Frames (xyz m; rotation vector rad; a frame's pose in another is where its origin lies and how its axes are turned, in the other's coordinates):
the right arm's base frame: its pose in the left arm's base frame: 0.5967 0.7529 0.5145 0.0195 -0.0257 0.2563
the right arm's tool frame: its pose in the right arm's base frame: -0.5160 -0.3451 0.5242 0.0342 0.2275 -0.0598
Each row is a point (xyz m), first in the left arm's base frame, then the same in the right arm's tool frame.
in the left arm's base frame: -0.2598 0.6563 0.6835
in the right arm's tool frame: -0.2735 0.4406 -0.4183
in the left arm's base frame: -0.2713 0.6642 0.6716
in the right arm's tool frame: -0.2806 0.4500 -0.4324
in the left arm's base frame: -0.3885 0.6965 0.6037
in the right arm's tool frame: -0.3731 0.5012 -0.5230
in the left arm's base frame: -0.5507 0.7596 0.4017
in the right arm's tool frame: -0.4758 0.5853 -0.7542
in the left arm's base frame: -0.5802 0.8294 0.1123
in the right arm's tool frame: -0.4324 0.6464 -1.0438
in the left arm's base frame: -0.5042 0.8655 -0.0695
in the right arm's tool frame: -0.3160 0.6590 -1.2064
